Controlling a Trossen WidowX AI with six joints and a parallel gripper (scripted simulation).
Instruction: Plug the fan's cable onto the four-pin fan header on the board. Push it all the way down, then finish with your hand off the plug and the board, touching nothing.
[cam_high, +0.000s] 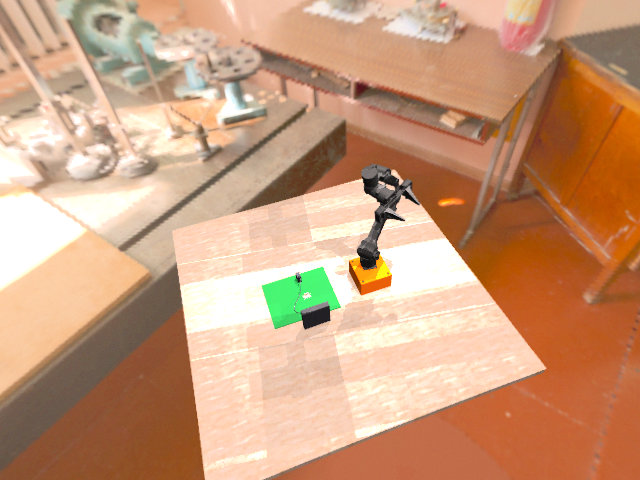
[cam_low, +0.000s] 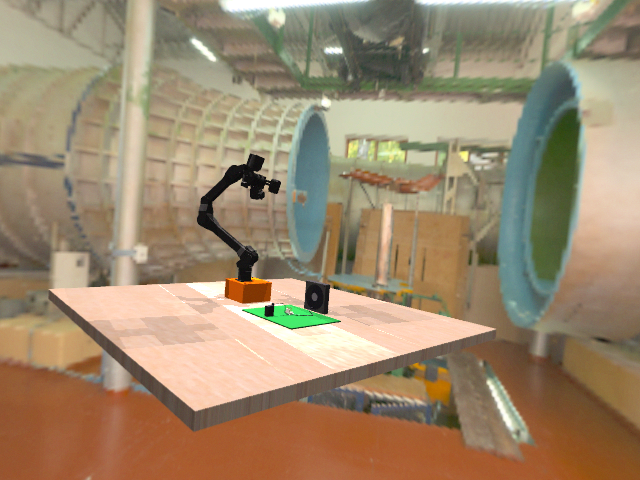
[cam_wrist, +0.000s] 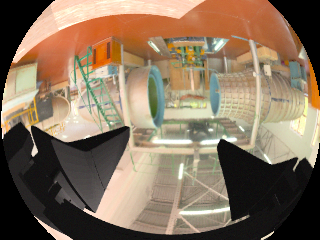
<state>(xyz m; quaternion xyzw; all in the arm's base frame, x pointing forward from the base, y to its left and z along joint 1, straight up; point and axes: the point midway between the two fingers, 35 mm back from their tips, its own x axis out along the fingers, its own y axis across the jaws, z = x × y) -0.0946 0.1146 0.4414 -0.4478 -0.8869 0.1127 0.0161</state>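
Right now the black plug is 50 cm below my gripper tip, 44 cm ahead of it and 17 cm to the right of it. The rest, counted from my gripper tip: fan header (52 cm below, 41 cm ahead, 7 cm to the right); green board (54 cm below, 44 cm ahead, 8 cm to the right); fan (46 cm below, 39 cm ahead, 6 cm to the left).
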